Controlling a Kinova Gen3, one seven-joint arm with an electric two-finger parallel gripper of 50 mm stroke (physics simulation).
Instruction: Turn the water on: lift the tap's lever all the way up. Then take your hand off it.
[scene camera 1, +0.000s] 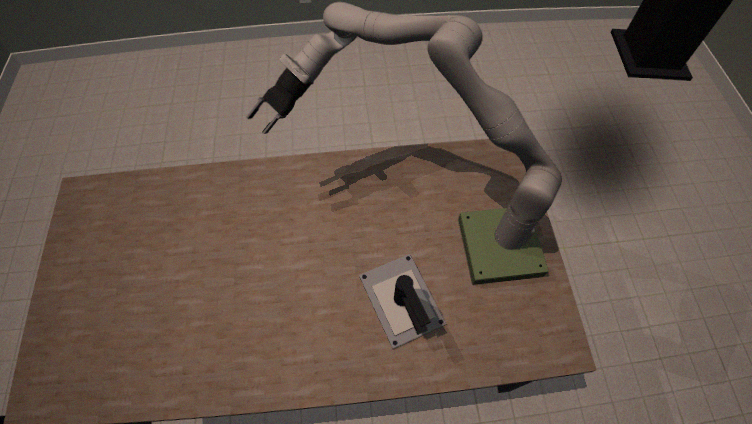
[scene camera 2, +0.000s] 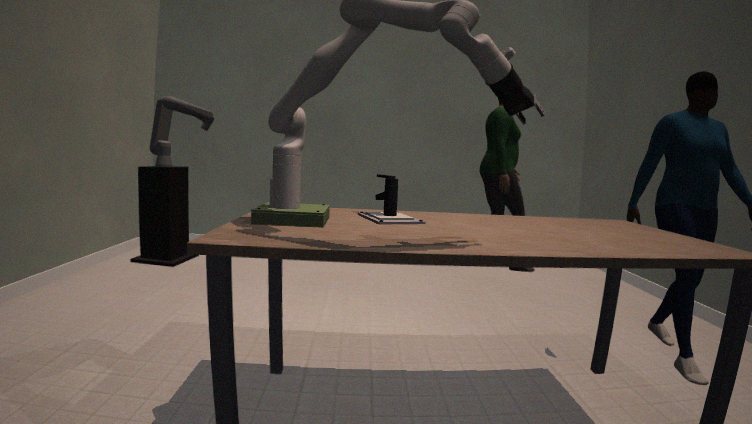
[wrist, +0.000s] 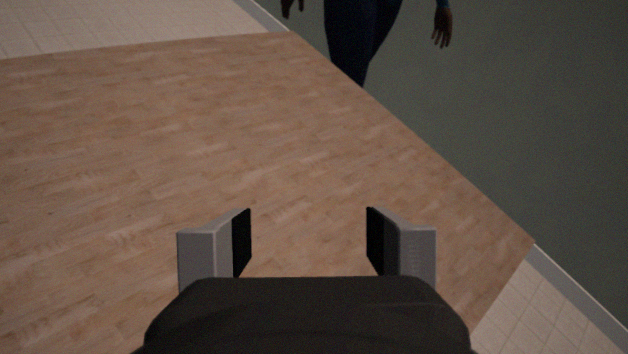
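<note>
A black tap (scene camera 1: 403, 294) (scene camera 2: 390, 201) stands upright on a grey plate (scene camera 1: 387, 272) with a cream panel. Its flat lever (scene camera 1: 416, 311) (scene camera 2: 386, 175) lies across the top of the column, close to level, its free end very slightly raised in scene camera 2, above the short spout (scene camera 2: 379, 195). My gripper (scene camera 1: 258, 124) (scene camera 2: 532, 117) (wrist: 308, 232) is open, with nothing between its fingers. It hangs high in the air, well apart from the tap, and points down at a slant. The tap does not show in the wrist view.
The arm rises from a green base block (scene camera 1: 489, 247) (scene camera 2: 289, 215) beside the tap on the wooden table (scene camera 1: 184, 289) (scene camera 2: 579, 237) (wrist: 200, 125). A second small arm stands on a black pedestal (scene camera 2: 163, 215) beyond the table. Two people, in green (scene camera 2: 500, 142) and blue (scene camera 2: 687, 158), are beyond it.
</note>
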